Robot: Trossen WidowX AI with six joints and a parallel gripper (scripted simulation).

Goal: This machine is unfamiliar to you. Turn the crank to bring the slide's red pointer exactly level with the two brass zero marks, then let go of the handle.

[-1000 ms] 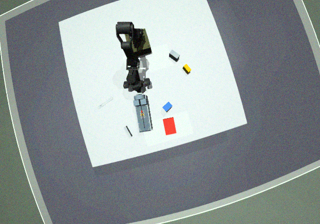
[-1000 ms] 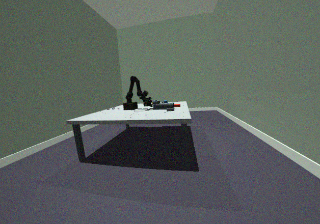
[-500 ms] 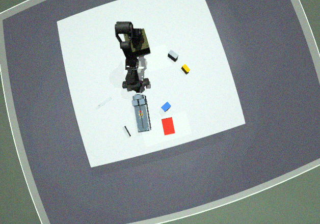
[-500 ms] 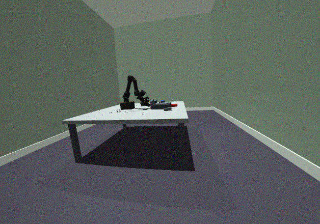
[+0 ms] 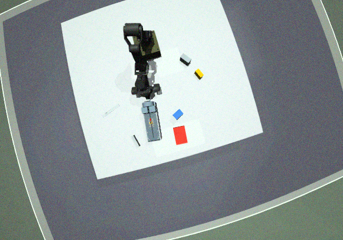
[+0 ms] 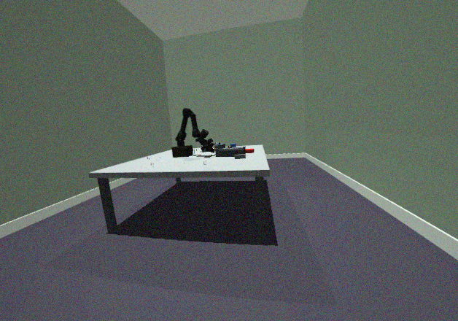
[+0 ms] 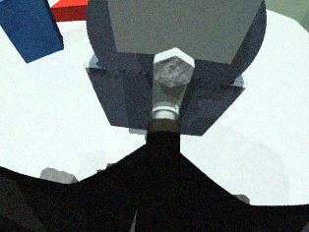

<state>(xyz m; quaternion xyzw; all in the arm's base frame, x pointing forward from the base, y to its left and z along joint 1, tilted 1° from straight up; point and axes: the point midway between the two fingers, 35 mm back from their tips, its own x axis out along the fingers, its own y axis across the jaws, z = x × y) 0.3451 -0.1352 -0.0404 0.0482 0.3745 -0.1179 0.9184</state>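
Now: the red pointer 140 mm ahead of my gripper tip, 30 mm to the right of it and 50 mm above it. From my gripper tip the other things lie so: blue block (180 mm ahead, 150 mm to the left, 10 mm above); then crank handle (20 mm behind, 30 mm above); then pale strip (30 mm behind, 290 mm to the right, 30 mm below).
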